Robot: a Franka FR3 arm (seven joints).
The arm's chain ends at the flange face. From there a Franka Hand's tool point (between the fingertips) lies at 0.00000 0.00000 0.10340 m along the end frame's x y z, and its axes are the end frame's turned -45 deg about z.
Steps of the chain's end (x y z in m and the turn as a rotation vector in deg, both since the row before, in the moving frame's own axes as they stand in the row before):
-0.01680 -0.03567 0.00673 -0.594 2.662 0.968
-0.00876 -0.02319 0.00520 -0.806 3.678 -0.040
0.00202 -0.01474 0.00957 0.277 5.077 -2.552
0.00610 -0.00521 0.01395 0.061 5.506 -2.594
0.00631 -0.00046 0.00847 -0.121 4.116 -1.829
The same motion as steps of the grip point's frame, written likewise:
0.01595 -0.03293 0.00661 -2.302 1.462 0.968
0.01387 -0.01688 0.00498 -3.171 2.031 -0.040
0.01881 -0.00303 0.00916 -3.394 3.786 -2.552
0.01525 0.00740 0.01347 -3.850 3.936 -2.594
0.00997 0.00946 0.00820 -2.996 2.825 -1.829

